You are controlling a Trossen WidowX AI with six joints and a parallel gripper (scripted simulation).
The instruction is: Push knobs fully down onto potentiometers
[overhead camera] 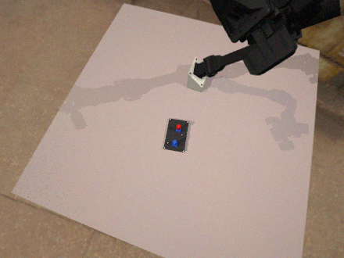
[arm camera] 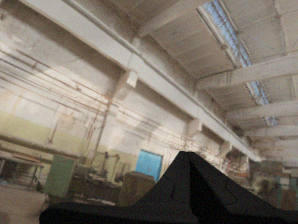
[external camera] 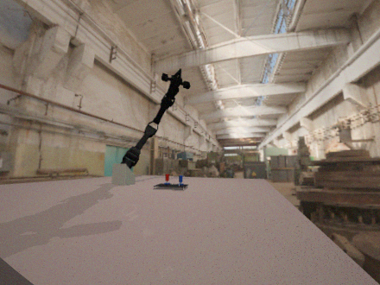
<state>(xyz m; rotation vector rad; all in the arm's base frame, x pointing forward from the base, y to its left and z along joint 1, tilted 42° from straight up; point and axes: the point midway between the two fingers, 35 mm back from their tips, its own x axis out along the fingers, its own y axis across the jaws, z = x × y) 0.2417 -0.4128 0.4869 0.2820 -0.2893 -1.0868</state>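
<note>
Now: the red knob 640 mm below my gripper tip, 50 mm behind it and 40 mm to the right of it. Round my gripper tip: blue knob: 650 mm below, 40 mm to the right, 20 mm ahead.
</note>
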